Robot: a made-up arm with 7 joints. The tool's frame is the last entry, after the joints.
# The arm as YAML. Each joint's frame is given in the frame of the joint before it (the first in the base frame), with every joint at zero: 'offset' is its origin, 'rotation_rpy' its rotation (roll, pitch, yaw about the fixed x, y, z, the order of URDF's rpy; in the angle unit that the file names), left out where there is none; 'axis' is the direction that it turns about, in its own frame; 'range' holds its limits. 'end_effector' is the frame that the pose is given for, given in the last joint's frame.
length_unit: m
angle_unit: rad
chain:
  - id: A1
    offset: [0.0, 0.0, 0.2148]
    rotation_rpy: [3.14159, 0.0, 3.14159]
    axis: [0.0, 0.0, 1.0]
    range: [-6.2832, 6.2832]
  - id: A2
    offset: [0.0, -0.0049, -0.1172]
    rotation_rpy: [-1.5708, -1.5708, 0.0]
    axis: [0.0, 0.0, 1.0]
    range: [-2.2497, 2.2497]
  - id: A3
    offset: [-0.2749, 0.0, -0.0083]
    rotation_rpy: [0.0, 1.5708, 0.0]
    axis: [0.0, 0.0, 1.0]
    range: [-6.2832, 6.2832]
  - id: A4
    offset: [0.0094, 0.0, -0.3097]
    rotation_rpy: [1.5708, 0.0, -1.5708]
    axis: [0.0, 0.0, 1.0]
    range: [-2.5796, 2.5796]
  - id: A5
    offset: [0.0, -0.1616, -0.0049]
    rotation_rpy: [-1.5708, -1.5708, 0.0]
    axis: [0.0, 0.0, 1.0]
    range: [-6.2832, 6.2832]
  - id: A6
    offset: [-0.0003, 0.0, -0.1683]
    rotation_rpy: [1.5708, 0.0, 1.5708]
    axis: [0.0, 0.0, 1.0]
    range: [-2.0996, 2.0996]
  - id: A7
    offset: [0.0, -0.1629, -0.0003]
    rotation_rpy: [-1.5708, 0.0, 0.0]
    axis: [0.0, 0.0, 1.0]
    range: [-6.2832, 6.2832]
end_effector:
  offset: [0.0, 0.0, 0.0]
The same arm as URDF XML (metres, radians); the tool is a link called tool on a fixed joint. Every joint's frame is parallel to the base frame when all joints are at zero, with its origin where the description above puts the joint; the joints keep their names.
<robot name="arm">
  <link name="base_link"/>
  <link name="link1"/>
  <link name="link2"/>
  <link name="link3"/>
  <link name="link4"/>
  <link name="link5"/>
  <link name="link6"/>
  <link name="link7"/>
  <link name="tool"/>
  <joint name="A1" type="revolute">
    <parent link="base_link"/>
    <child link="link1"/>
    <origin xyz="0.0000 0.0000 0.2148" rpy="0.0000 0.0000 0.0000"/>
    <axis xyz="0 0 -1"/>
    <limit lower="-6.2832" upper="6.2832"/>
  </joint>
  <joint name="A2" type="revolute">
    <parent link="link1"/>
    <child link="link2"/>
    <origin xyz="0.0000 -0.0049 0.1172" rpy="0.0000 0.0000 0.0000"/>
    <axis xyz="0 1 0"/>
    <limit lower="-2.2497" upper="2.2497"/>
  </joint>
  <joint name="A3" type="revolute">
    <parent link="link2"/>
    <child link="link3"/>
    <origin xyz="0.0000 -0.0083 0.2749" rpy="0.0000 0.0000 0.0000"/>
    <axis xyz="0 0 -1"/>
    <limit lower="-6.2832" upper="6.2832"/>
  </joint>
  <joint name="A4" type="revolute">
    <parent link="link3"/>
    <child link="link4"/>
    <origin xyz="0.0000 -0.0094 0.3097" rpy="0.0000 0.0000 0.0000"/>
    <axis xyz="0 1 0"/>
    <limit lower="-2.5796" upper="2.5796"/>
  </joint>
  <joint name="A5" type="revolute">
    <parent link="link4"/>
    <child link="link5"/>
    <origin xyz="0.0000 -0.0049 0.1616" rpy="0.0000 0.0000 0.0000"/>
    <axis xyz="0 0 -1"/>
    <limit lower="-6.2832" upper="6.2832"/>
  </joint>
  <joint name="A6" type="revolute">
    <parent link="link5"/>
    <child link="link6"/>
    <origin xyz="0.0000 -0.0003 0.1683" rpy="0.0000 0.0000 0.0000"/>
    <axis xyz="0 1 0"/>
    <limit lower="-2.0996" upper="2.0996"/>
  </joint>
  <joint name="A7" type="revolute">
    <parent link="link6"/>
    <child link="link7"/>
    <origin xyz="0.0000 -0.0003 0.1629" rpy="0.0000 0.0000 0.0000"/>
    <axis xyz="0 0 -1"/>
    <limit lower="-6.2832" upper="6.2832"/>
  </joint>
  <joint name="tool_joint" type="fixed">
    <parent link="link7"/>
    <child link="tool"/>
    <origin xyz="0.0000 0.0000 0.0000" rpy="-3.1416 0.0000 0.0000"/>
  </joint>
</robot>

